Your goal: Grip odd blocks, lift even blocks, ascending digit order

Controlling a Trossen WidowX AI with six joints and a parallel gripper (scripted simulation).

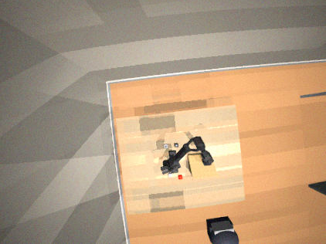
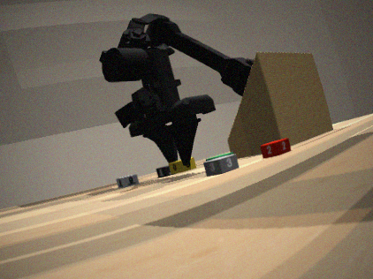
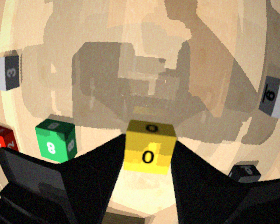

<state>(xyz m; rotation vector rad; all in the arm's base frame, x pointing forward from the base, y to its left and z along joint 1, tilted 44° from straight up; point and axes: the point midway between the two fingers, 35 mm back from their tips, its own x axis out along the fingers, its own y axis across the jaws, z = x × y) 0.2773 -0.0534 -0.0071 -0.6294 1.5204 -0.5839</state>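
Now: gripper tip 5 cm past the red block, 18 cm to the right of it and 1 cm above it. The rest, counted from my gripper tip: yellow block right at my gripper tip; green block 2 cm behind, 8 cm to the left, 1 cm below; black block 4 cm behind, 11 cm to the right, 1 cm below.
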